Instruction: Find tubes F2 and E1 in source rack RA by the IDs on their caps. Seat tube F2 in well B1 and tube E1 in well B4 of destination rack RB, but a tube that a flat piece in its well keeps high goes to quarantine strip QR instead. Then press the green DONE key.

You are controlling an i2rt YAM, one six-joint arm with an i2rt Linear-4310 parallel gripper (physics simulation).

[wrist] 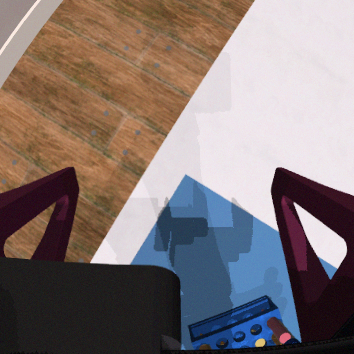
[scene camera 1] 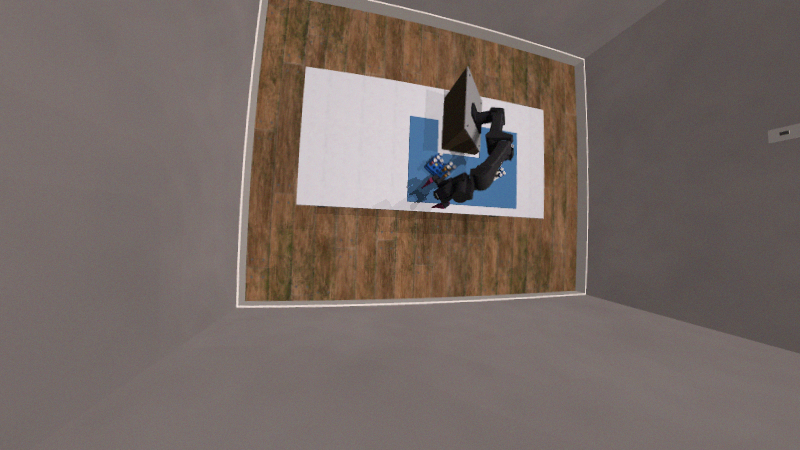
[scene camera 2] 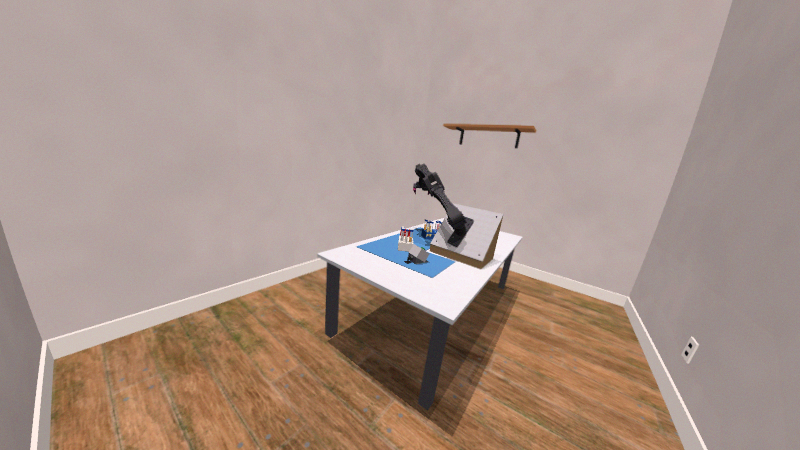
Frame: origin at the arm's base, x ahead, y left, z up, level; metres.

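Seen in the pictures: gripper, fingertip midpoint: (wrist: 174, 177) (scene camera 1: 426, 197) (scene camera 2: 421, 194); arm's base, origin of the base link: (scene camera 1: 475, 119) (scene camera 2: 460, 231).
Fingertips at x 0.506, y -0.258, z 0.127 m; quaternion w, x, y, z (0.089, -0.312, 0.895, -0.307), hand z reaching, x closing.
Pixels of each thing's top centre, then the offset from my fingertips to it. "spot": a spot on its surface instead. Level surfaces: height alone.
- blue rack, middle of its top: (wrist: 243, 350) (scene camera 1: 439, 167) (scene camera 2: 432, 230) dx -0.226, dy +0.120, dz -0.220 m
- tube with a pink top, middle of its top: (wrist: 295, 350) dx -0.232, dy +0.064, dz -0.146 m
- white rack, middle of its top: (scene camera 2: 405, 239) dx -0.257, dy +0.449, dz -0.220 m
- tiny green spot, surface spot: (scene camera 2: 423, 249) spot: dx -0.444, dy +0.529, dz -0.204 m
- blue mat, its level: dz -0.271 m
- white table, its level: dz -0.274 m
- grey box, middle of its top: (scene camera 2: 420, 245) dx -0.428, dy +0.539, dz -0.187 m
My gripper (scene camera 1: 434, 194) (scene camera 2: 415, 189) (wrist: 174, 177) is open and empty, high above the table near the mat's edge. A blue rack (scene camera 1: 431, 169) (scene camera 2: 429, 233) (wrist: 231, 328) stands on the mat with several capped tubes. In the wrist view it is cut off at the bottom, with several open wells and a tube with a pink top (wrist: 284, 338) at its right. A white rack (scene camera 2: 405, 245) holding red-and-white tubes stands elsewhere on the mat; in scene camera 1 it is partly behind the arm. Cap IDs, rack labels and the quarantine strip cannot be told. A tiny green spot (scene camera 2: 423, 249) shows at a grey box.
The blue mat (scene camera 1: 419, 134) (scene camera 2: 386, 246) (wrist: 187, 195) lies on the white table (scene camera 1: 352, 134) (scene camera 2: 391, 285) (wrist: 300, 100). The arm stands on a large sloped base (scene camera 1: 461, 120) (scene camera 2: 486, 232). The grey box (scene camera 2: 418, 255) is near the white rack. A wooden shelf (scene camera 2: 489, 128) is on the wall.
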